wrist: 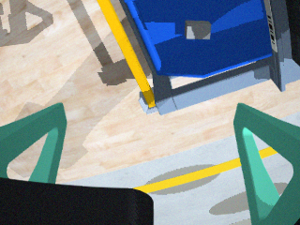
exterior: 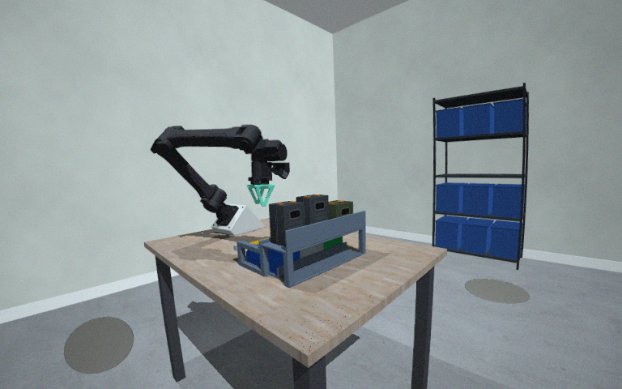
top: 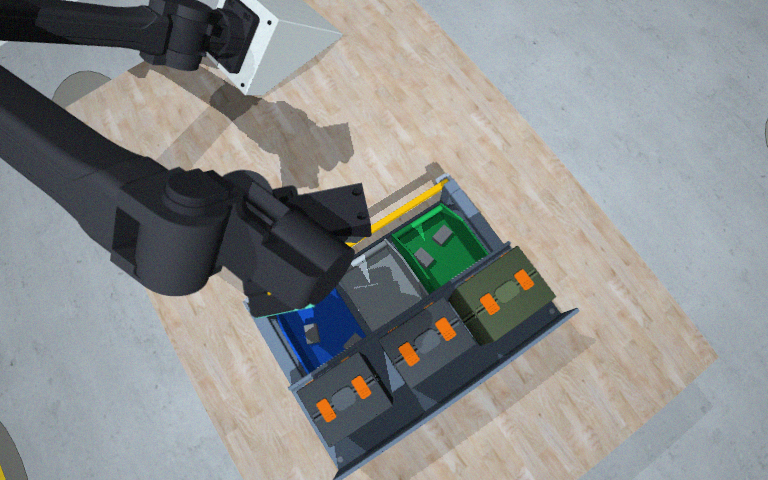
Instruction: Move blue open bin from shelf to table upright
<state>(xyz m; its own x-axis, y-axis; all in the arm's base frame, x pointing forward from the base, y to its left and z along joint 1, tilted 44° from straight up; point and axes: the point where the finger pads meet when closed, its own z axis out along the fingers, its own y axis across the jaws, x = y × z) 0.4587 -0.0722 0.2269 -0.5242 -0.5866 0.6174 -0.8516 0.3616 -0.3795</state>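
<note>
My hand is 10 mm past the yellow rod, 100 mm to the right of it and 150 mm above it. From my hand the other things lie so: grey bin: 100 mm ahead, 80 mm to the left, 170 mm below; then blue open bin: 70 mm ahead, 30 mm to the right, 170 mm below; then green bin: 110 mm ahead, 190 mm to the left, 170 mm below.
</note>
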